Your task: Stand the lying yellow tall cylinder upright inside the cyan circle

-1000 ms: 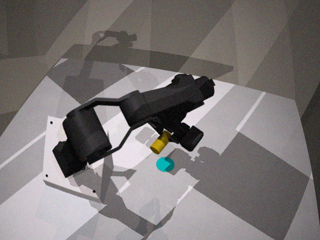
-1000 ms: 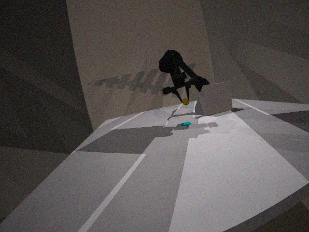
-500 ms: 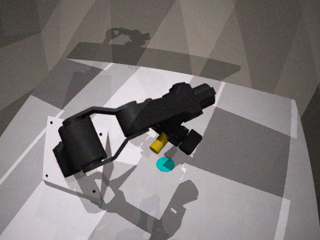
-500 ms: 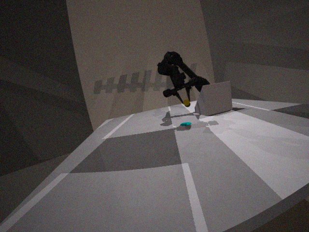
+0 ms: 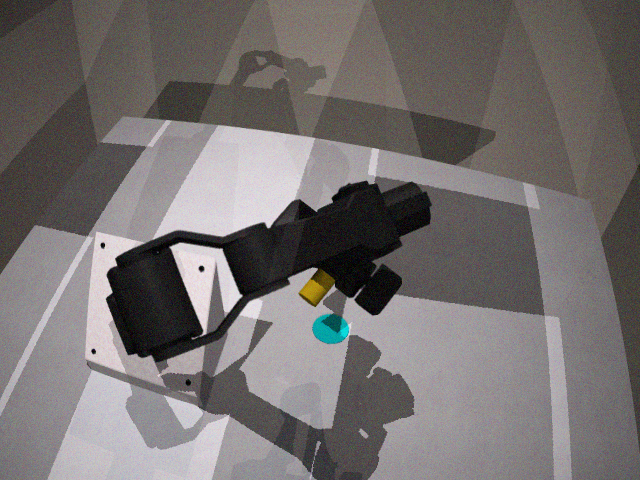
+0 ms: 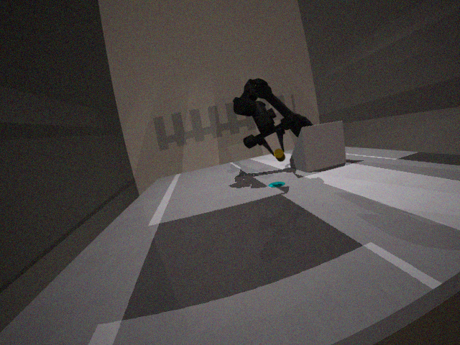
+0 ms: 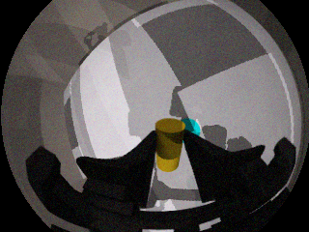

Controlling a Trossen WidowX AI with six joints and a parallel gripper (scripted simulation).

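Right now the cyan circle is 2 cm ahead of my gripper tip, 2 cm to the right of it and 11 cm below it. Round my gripper tip: yellow tall cylinder: 1 cm behind, 2 cm to the right, 1 cm below.
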